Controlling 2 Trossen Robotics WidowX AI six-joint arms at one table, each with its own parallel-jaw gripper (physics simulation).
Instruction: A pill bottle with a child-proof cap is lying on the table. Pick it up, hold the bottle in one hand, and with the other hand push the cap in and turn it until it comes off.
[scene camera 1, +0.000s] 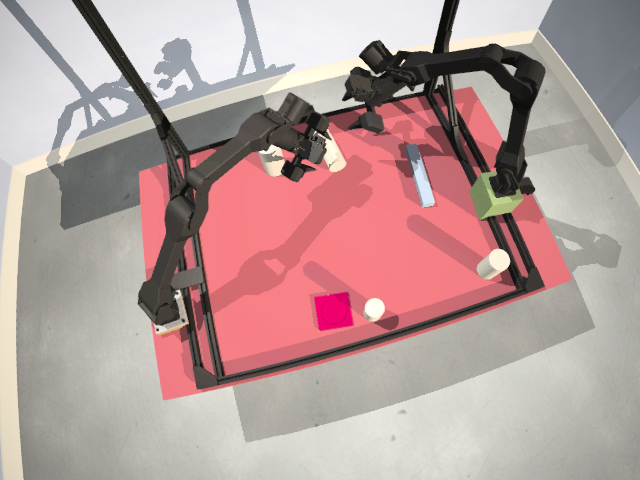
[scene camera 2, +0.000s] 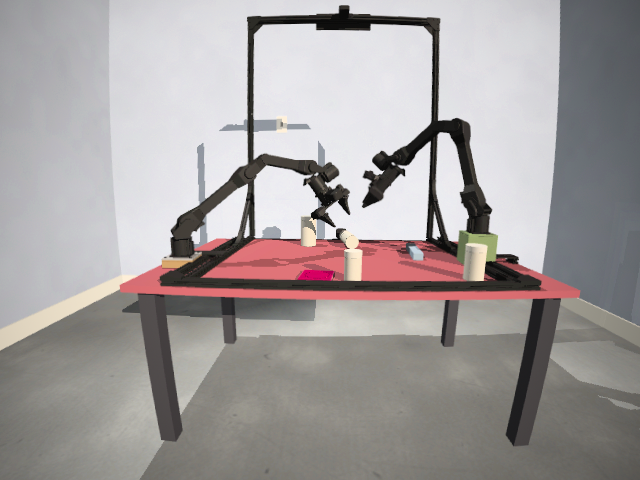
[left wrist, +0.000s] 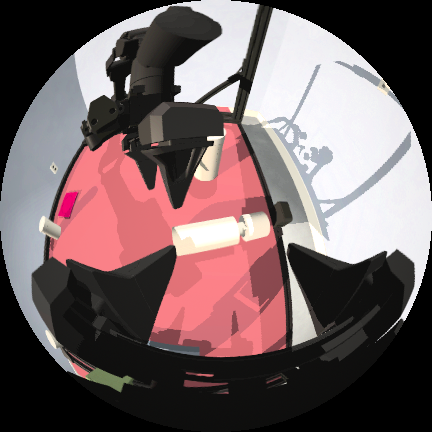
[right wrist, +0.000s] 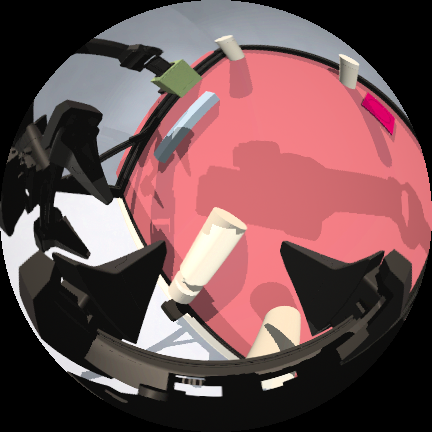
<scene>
a light blue bar (scene camera 1: 419, 174): on the table
</scene>
